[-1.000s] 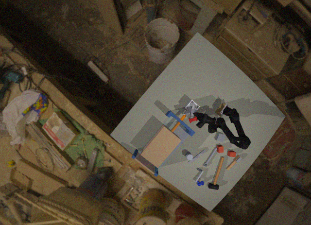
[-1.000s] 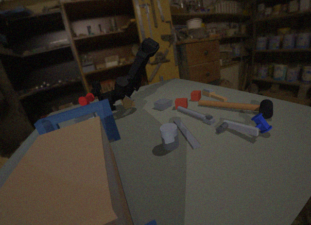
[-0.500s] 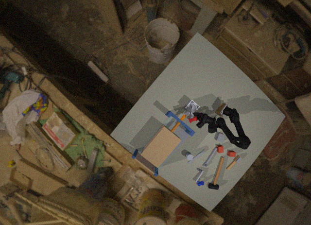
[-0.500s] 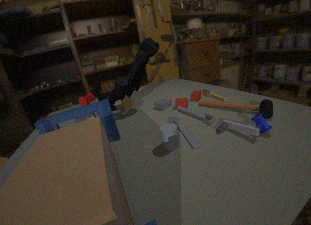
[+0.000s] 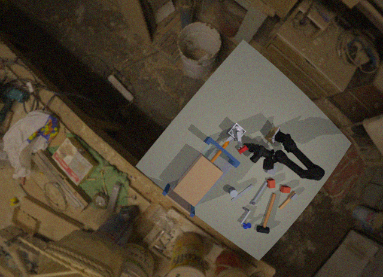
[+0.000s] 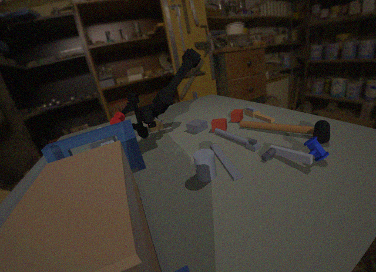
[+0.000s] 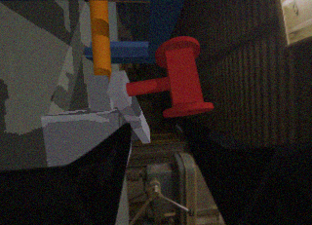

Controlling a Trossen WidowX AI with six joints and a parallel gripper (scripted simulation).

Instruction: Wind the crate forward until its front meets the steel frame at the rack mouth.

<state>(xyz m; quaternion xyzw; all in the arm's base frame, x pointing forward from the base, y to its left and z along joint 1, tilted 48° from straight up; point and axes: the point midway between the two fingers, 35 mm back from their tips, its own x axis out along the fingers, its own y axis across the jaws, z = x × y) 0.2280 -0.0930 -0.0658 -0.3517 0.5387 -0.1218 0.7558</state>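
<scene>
Now: gripper tip 30 mm to the left of the red-knobbed handle, 20 mm above it and 10 mm short of it. The rest, counted from my gripper tip: grey winch: 100 mm to the right, 100 mm below, 40 mm behind; then blue steel frame: 130 mm ahead, 70 mm to the right, 30 mm below; then red knob: 40 mm ahead, 10 mm to the left, 10 mm above.
</scene>
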